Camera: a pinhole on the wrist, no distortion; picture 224 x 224 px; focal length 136.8 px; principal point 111.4 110.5 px. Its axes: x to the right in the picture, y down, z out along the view. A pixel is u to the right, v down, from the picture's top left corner.
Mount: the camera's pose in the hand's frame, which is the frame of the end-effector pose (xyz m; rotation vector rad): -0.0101 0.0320 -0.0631 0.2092 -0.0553 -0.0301
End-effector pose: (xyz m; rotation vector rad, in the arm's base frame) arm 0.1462 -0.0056 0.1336 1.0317 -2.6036 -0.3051
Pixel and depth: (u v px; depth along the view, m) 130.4 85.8 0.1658
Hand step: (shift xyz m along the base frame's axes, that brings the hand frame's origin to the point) -0.0164 -0.0176 -0.0963
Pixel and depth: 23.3 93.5 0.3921
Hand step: 0.1409 0.1589 -0.3639
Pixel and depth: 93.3 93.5 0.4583
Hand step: 0.0029 0.0141 -0.3995
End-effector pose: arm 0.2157 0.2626 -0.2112 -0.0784 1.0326 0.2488
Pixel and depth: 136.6 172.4 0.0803
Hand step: 0.0081 0.0533 0.0140
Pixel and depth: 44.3 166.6 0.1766
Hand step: 0.0328 0.0714 0.1552
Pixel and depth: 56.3 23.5 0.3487
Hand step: 0.1631 -0.2330 0.2523
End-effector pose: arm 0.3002 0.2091 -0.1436 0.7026 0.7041 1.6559
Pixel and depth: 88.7 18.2 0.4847
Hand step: 0.5196 -0.0294 -0.0873
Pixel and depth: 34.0 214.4 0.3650
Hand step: 0.1536 -0.2390 0.3790
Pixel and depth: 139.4 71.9 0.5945
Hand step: 0.5217 0.1567 0.1215
